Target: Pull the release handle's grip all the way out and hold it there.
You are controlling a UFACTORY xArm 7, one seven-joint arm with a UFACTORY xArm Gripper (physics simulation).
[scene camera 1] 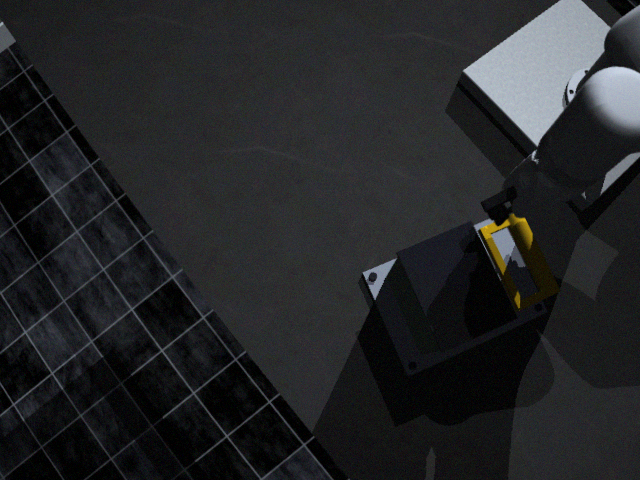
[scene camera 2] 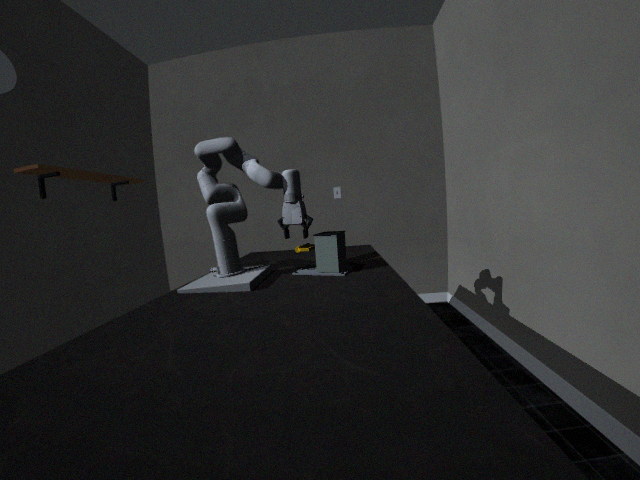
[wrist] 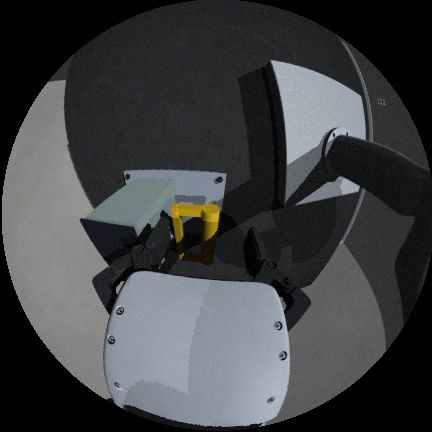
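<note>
The release handle is a yellow rectangular loop. Its thick grip bar [scene camera 1: 526, 238] [scene camera 2: 298, 249] [wrist: 210, 227] is on the side away from the box and faces the robot's base. The loop sticks out from the side of a pale green box with a dark top [scene camera 1: 439, 279] [scene camera 2: 326, 253] [wrist: 132, 200]. My gripper [scene camera 2: 296, 236] [wrist: 207, 232] is open and empty, pointing down. In scene camera 2 its fingertips are above the handle, apart from it. In the wrist view the loop shows between the two fingers, beyond the tips. In scene camera 1 the arm hides part of the gripper.
The box stands on a pale plate [scene camera 1: 381, 274] [wrist: 200, 180] with dark bolts at its corners. The robot's white base slab [scene camera 1: 527, 67] [scene camera 2: 222, 283] [wrist: 320, 105] is near the handle side. A wooden shelf [scene camera 2: 77, 174] is on the left wall.
</note>
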